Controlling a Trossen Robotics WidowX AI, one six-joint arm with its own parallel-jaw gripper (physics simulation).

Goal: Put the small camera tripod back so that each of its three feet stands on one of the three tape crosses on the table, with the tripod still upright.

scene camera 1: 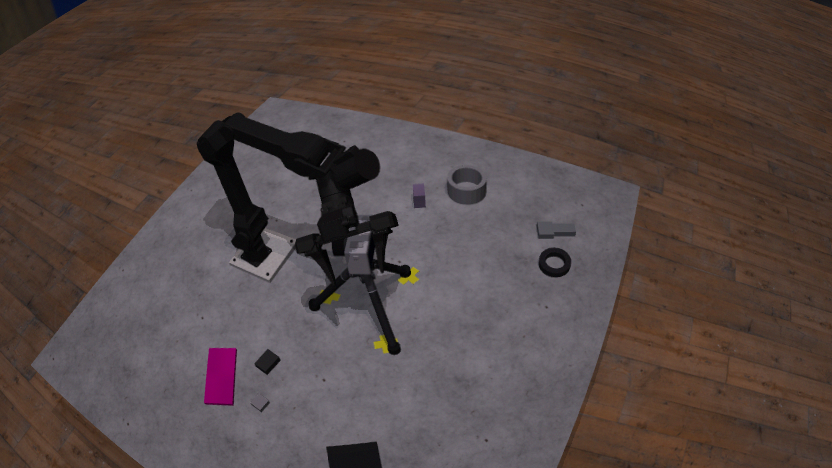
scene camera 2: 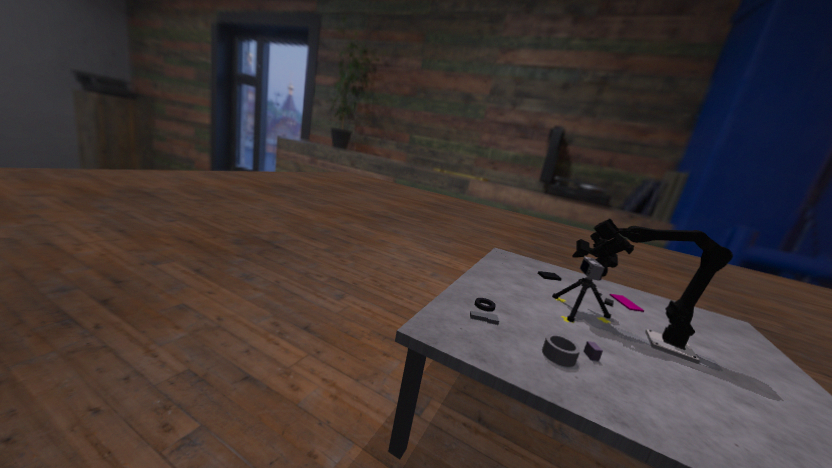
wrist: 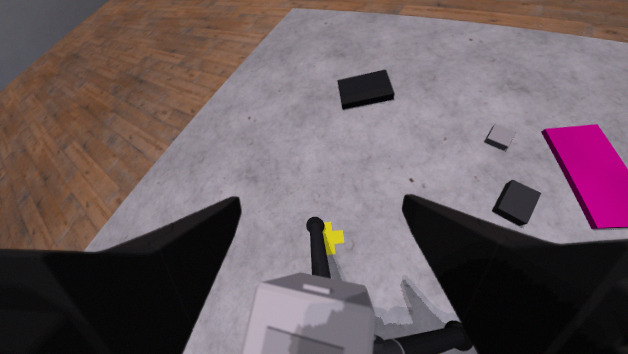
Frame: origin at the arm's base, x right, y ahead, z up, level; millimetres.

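Seen in the pictures: gripper, fingertip midpoint: (scene camera 1: 358, 279) (scene camera 2: 581, 260) (wrist: 322, 203); arm's base, link origin: (scene camera 1: 256, 254) (scene camera 2: 673, 342).
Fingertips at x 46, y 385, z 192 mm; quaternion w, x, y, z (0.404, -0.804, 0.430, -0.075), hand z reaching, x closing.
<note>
Offsets run from my fingertips to a thing's top centre. "spot": to the spot under its first point.
The tripod with its grey head {dy -82, dx -60, dz +30 mm} (scene camera 1: 359, 260) (scene camera 2: 592, 268) (wrist: 310, 317) stands upright. In scene camera 1, its near foot {spot: dy +57, dx -1, dz -189 mm} (scene camera 1: 393, 349) is at the lower right edge of a yellow cross {dy +29, dx -13, dz -204 mm} (scene camera 1: 382, 344), its left foot {spot: dy -153, dx -4, dz -185 mm} (scene camera 1: 314, 304) lies left of the second cross {dy -152, dx -54, dz -204 mm} (scene camera 1: 332, 297), and its right foot {spot: dy -35, dx -189, dz -183 mm} (scene camera 1: 405, 270) overlaps the upper left of the third cross {spot: dy -29, dx -193, dz -201 mm} (scene camera 1: 410, 276). In the wrist view the far foot {spot: dy +49, dx -7, dz -180 mm} (wrist: 315, 224) is just left of its cross (wrist: 335, 237). My gripper (scene camera 1: 357, 275) (wrist: 322, 203) is wide open, its fingers on either side of the head; contact cannot be told.
A magenta slab {dy -224, dx +277, dz -197 mm} (scene camera 1: 220, 376) (wrist: 590, 175), a dark block {dy -154, dx +177, dz -190 mm} (scene camera 1: 267, 361) (wrist: 517, 202), a small grey block {dy -102, dx +271, dz -193 mm} (scene camera 1: 260, 402) and a black box {dy +140, dx +264, dz -190 mm} (scene camera 1: 354, 455) (wrist: 366, 89) lie around. A grey ring {dy -57, dx -505, dz -157 mm} (scene camera 1: 466, 195), purple block {dy -141, dx -412, dz -165 mm} (scene camera 1: 418, 196), black ring {dy +247, dx -390, dz -190 mm} (scene camera 1: 543, 271) and grey piece {dy +209, dx -491, dz -190 mm} (scene camera 1: 555, 229) lie on the far side.
</note>
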